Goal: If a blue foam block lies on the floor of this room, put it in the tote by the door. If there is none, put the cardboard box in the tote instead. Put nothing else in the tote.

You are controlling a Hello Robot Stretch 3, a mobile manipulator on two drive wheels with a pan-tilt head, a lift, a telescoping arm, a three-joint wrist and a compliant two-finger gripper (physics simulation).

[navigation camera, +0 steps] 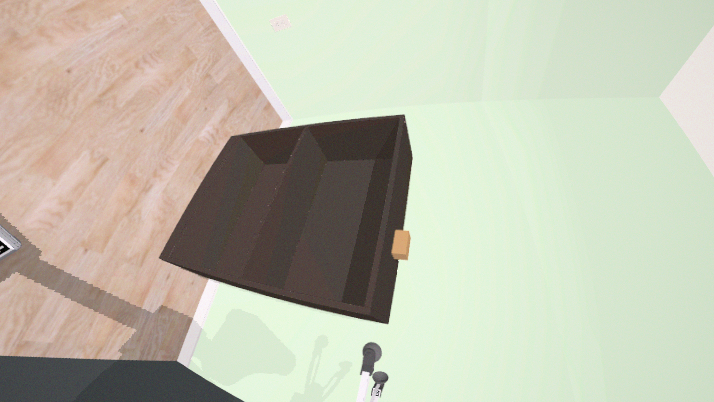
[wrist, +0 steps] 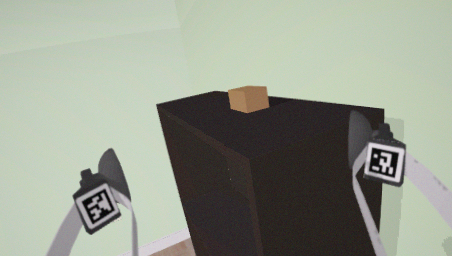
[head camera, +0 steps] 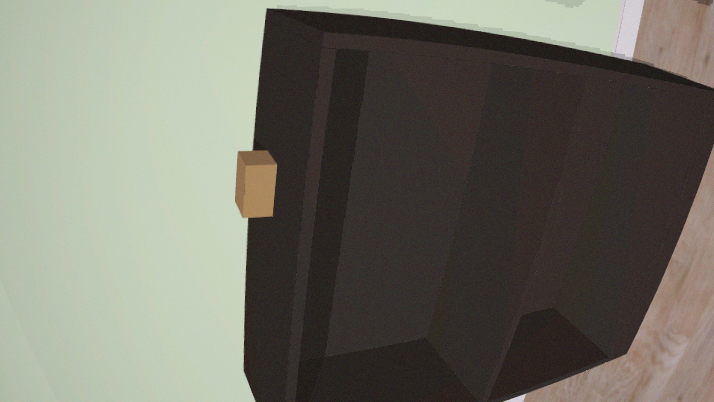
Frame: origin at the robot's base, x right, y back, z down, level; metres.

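Where they show: gripper, fingertip midpoint: (navigation camera: 378,358) (wrist: 234,150).
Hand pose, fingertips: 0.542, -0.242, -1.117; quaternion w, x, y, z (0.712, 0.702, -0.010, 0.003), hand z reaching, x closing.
Observation:
After its pixels a point has its place, as x, y, z.
A small light-brown cardboard box (head camera: 259,190) {0.569, -0.650, -1.086} (navigation camera: 401,245) {0.574, -0.639, -1.091} (wrist: 248,99) {0.593, -0.613, -1.090} sits on the top board of a dark bookshelf (head camera: 275,280) {0.477, -0.769, -1.060} (navigation camera: 397,200) {0.476, -0.771, -1.060} (wrist: 310,190) {0.645, -0.391, -0.975}. The head and navigation views are turned sideways. My gripper (navigation camera: 375,365) {0.542, -0.242, -1.118} (wrist: 234,150) {0.542, -0.242, -1.118} is open, with its fingertips wide apart and nothing between them. It is beyond one end of the bookshelf, apart from the box. In the wrist view the box shows past the near top corner, between and above the fingertips. The gripper does not show in the head view. A blue foam block, the tote and the door do not show.
The bookshelf stands against a pale green wall (head camera: 125,175) {0.739, -0.778, -1.294} (navigation camera: 550,225) {0.678, -0.910, -1.673} (wrist: 90,100) {-0.214, -1.394, -1.115} on a wooden floor (navigation camera: 100,125) {-0.057, -0.480, 0.000}. An outlet (navigation camera: 280,23) {-0.281, -1.358, -0.402} is on the adjoining wall. A dark part of the robot (navigation camera: 100,380) fills the navigation view's lower left.

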